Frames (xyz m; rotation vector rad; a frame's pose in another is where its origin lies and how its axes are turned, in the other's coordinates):
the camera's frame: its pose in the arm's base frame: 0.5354 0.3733 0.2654 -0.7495 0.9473 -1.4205
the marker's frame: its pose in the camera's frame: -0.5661 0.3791 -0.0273 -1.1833 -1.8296 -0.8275
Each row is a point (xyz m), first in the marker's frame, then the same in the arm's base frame.
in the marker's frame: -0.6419 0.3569 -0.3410
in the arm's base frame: 0.1687 0.3969 0.1278
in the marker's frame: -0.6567 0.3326 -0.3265
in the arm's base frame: 0.1496 0.4219 0.1219
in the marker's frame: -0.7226 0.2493 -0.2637
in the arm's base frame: 0.0695 0.5095 0.0885
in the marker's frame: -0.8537 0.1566 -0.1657
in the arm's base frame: -0.0768 0.6072 0.0217
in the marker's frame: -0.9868 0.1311 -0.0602
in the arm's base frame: -0.2131 0.6453 -0.0756
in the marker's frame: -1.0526 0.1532 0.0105
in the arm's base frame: -0.2744 0.6388 -0.1532
